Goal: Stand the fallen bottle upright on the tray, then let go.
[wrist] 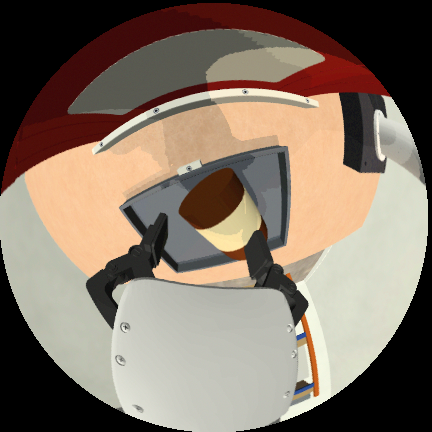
I see my gripper [209,232], a brown bottle [219,207] and a strip [211,97].
